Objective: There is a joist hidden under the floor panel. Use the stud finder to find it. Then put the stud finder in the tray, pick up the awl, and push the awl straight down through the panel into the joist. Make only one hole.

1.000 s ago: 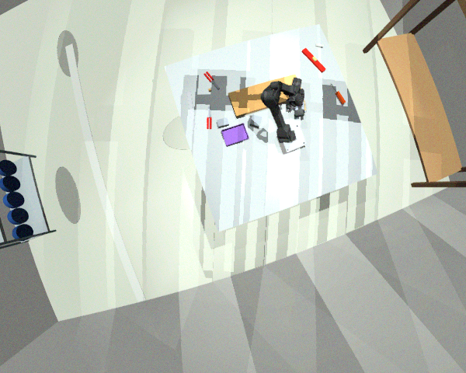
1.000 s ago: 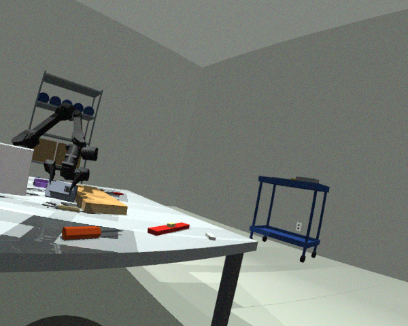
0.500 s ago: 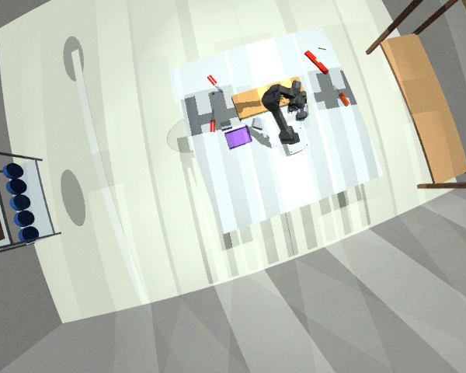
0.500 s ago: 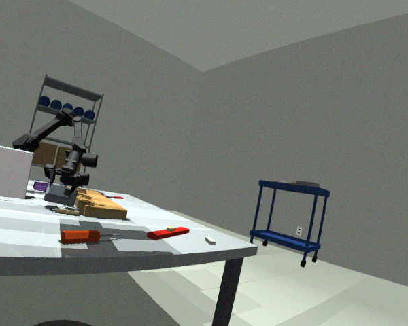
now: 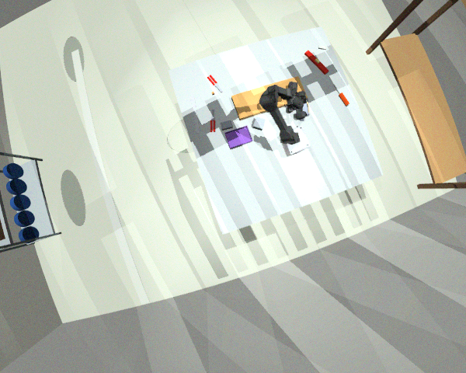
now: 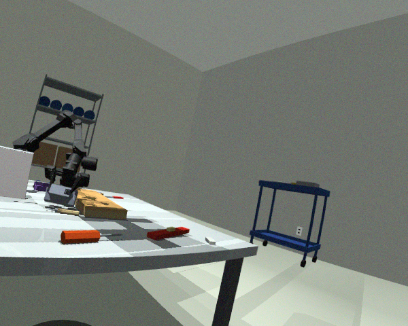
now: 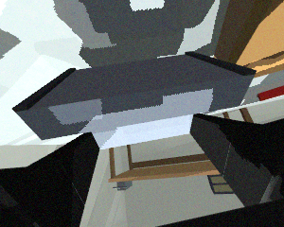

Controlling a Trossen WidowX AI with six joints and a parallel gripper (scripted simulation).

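The grey stud finder is 1 cm below my gripper tip and 1 cm ahead of it. Also, from my gripper tip: awl 7 cm below, 5 cm to the right; red level 38 cm ahead, 25 cm to the right, 6 cm below; purple tray 50 cm to the left, 6 cm below, 5 cm behind.
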